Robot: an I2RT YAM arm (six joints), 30 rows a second.
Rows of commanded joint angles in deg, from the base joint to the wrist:
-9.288 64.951 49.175 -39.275 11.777 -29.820
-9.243 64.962 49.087 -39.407 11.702 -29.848
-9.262 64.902 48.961 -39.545 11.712 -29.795
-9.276 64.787 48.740 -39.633 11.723 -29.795
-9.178 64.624 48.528 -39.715 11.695 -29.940
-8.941 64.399 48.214 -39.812 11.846 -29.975
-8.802 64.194 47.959 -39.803 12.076 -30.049
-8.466 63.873 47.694 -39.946 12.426 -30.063
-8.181 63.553 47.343 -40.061 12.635 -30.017
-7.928 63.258 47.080 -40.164 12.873 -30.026
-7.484 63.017 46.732 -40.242 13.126 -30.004
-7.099 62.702 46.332 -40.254 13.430 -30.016
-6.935 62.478 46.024 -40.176 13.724 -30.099
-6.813 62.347 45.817 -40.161 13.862 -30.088
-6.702 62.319 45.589 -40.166 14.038 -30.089
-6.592 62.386 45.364 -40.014 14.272 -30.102
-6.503 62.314 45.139 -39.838 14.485 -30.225
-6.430 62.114 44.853 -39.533 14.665 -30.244
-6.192 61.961 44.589 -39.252 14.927 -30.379
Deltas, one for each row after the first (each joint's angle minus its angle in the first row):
0.045 0.011 -0.088 -0.132 -0.075 -0.028
0.026 -0.049 -0.214 -0.270 -0.065 0.025
0.012 -0.164 -0.435 -0.358 -0.054 0.025
0.110 -0.327 -0.647 -0.440 -0.082 -0.120
0.347 -0.552 -0.961 -0.537 0.069 -0.155
0.486 -0.757 -1.216 -0.528 0.299 -0.229
0.822 -1.078 -1.481 -0.671 0.649 -0.243
1.107 -1.398 -1.832 -0.786 0.858 -0.197
1.360 -1.693 -2.095 -0.889 1.096 -0.206
1.804 -1.934 -2.443 -0.967 1.349 -0.184
2.189 -2.249 -2.843 -0.979 1.653 -0.196
2.353 -2.473 -3.151 -0.901 1.947 -0.279
2.475 -2.604 -3.358 -0.886 2.085 -0.268
2.586 -2.632 -3.586 -0.891 2.261 -0.269
2.696 -2.565 -3.811 -0.739 2.495 -0.282
2.785 -2.637 -4.036 -0.563 2.708 -0.405
2.858 -2.837 -4.322 -0.258 2.888 -0.424
3.096 -2.990 -4.586 0.023 3.150 -0.559

